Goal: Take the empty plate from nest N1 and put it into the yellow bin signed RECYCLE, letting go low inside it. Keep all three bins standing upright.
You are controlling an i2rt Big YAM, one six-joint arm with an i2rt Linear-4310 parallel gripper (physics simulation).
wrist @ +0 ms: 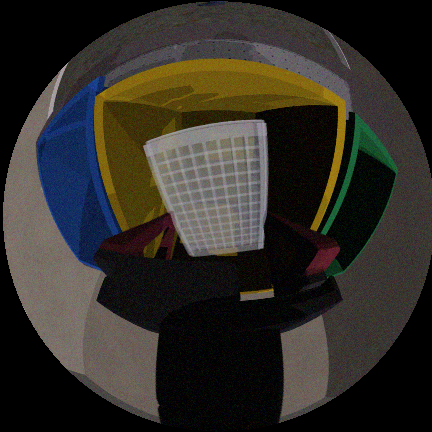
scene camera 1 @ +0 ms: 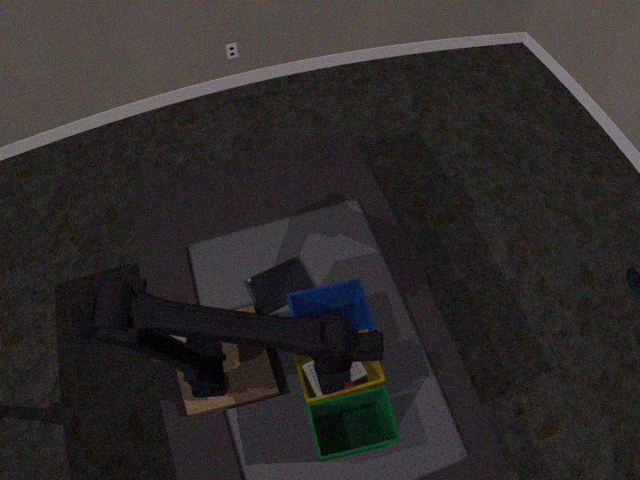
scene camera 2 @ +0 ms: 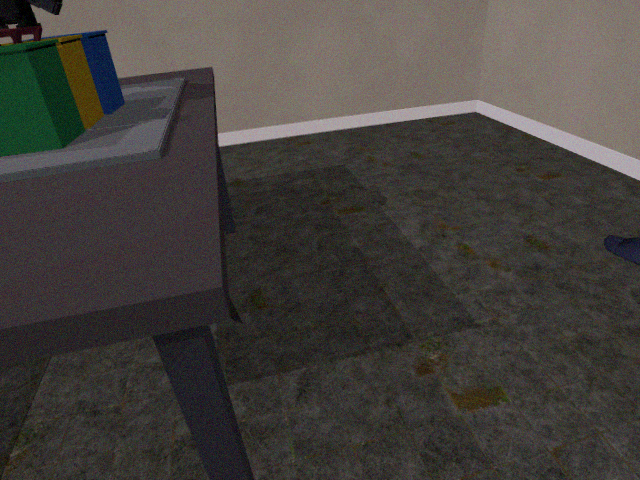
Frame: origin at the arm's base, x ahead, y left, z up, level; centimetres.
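Seen in the pictures: gripper, fingertip midpoint: (wrist: 218, 216) (scene camera 1: 328, 372); arm's base, origin of the base link: (scene camera 1: 207, 374).
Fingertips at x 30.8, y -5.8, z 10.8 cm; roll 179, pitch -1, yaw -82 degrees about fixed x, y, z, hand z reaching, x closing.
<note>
Pixels of each thing's top centre, then the offset from my fingertips to it.
- yellow bin, middle of its top: (wrist: 221, 235) (scene camera 1: 338, 365) (scene camera 2: 27, 41) dy +0.3, dx +2.1, dz +4.6 cm
- blue bin, middle of its top: (wrist: 67, 211) (scene camera 1: 329, 310) (scene camera 2: 59, 36) dy +13.7, dx +2.2, dz +4.6 cm
- green bin, middle of its top: (wrist: 357, 231) (scene camera 1: 353, 422) dy -13.3, dx +3.3, dz +4.6 cm
- dark flat block, middle of its top: (scene camera 1: 280, 283) dy +30.4, dx -8.8, dz -11.9 cm
A white plate with a grid of wells (wrist: 215, 190) (scene camera 1: 312, 379) is held between the red fingers of my gripper (wrist: 218, 216). In the wrist view it lies across the opening of the yellow bin (wrist: 215, 75) (scene camera 1: 376, 370) (scene camera 2: 82, 82), the middle of three bins. In scene camera 2 the red fingers show at about the height of the bin rims; the plate is hidden there, so its depth in the bin cannot be told. The blue bin (scene camera 1: 330, 302) (scene camera 2: 100, 67) (wrist: 65, 160) and the green bin (scene camera 1: 390, 413) (scene camera 2: 25, 103) (wrist: 372, 150) stand upright on either side. Nest N1 cannot be made out.
The black arm (scene camera 1: 232, 322) reaches over a tan wooden board (scene camera 1: 253, 384) and the yellow bin. A dark flat block (scene camera 1: 279, 284) lies behind the board, near the blue bin. The bins stand on a grey mat (scene camera 1: 232, 268) (scene camera 2: 124, 155).
</note>
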